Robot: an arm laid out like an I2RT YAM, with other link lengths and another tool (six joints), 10 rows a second.
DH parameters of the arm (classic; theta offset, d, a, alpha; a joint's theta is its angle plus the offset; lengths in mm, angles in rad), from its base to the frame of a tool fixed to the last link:
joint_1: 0 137.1 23.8 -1.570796
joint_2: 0 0 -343.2 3.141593
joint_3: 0.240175 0 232.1 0
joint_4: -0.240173 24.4 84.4 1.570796
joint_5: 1.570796 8.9 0 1.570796
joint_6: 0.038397 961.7 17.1 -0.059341
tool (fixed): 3.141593 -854.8 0 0
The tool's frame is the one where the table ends.
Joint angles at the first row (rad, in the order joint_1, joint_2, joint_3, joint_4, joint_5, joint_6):
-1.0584, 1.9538, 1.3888, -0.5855, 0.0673, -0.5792
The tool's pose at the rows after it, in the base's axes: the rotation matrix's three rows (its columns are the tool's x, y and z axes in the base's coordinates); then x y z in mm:
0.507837 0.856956 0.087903; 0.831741 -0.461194 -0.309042; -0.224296 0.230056 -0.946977; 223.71 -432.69 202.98
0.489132 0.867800 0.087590; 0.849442 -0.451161 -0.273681; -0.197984 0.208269 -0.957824; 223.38 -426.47 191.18
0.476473 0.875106 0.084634; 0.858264 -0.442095 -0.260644; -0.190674 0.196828 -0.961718; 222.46 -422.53 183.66
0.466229 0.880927 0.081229; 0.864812 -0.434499 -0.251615; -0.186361 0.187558 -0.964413; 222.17 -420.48 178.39
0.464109 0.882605 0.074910; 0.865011 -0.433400 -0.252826; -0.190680 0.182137 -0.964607; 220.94 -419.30 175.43
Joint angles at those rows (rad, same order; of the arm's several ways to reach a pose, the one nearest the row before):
-1.0585, 1.9805, 1.3684, -0.5894, 0.0439, -0.5910
-1.0584, 1.9901, 1.3458, -0.5906, 0.0260, -0.6063
-1.0585, 1.9936, 1.3230, -0.5781, 0.0215, -0.6188
-1.0585, 1.9987, 1.3115, -0.5718, 0.0196, -0.6292
-1.0584, 1.9988, 1.2989, -0.5612, 0.0255, -0.6322

